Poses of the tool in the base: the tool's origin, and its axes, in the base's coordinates. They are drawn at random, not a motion.
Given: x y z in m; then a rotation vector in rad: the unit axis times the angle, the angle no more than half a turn.
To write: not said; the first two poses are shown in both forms.
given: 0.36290 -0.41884 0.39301 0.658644 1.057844 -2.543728
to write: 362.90 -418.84 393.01 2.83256 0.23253 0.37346 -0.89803
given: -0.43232 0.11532 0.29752 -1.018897 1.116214 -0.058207
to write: -432.32 115.32 297.52 1.51244 -0.67368 0.73802 -0.03849
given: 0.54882 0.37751 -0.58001 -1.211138 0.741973 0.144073
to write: 548.82 377.51 -580.01 1.42763 -0.84835 0.51972 0.10092
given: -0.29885 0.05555 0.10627 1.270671 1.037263 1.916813
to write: -298.85 55.55 106.27 2.52283 0.50367 0.41115 0.75979
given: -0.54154 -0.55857 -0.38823 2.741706 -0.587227 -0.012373
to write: -541.54 -558.57 -388.23 2.80392 0.97781 -0.20943 -0.00441
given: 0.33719 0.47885 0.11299 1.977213 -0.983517 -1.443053
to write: 337.19 478.85 112.99 2.63801 0.74951 -0.37283 -0.54702
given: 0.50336 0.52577 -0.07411 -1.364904 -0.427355 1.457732
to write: 503.36 525.77 -74.11 2.04220 -0.66835 -0.20926 0.71380
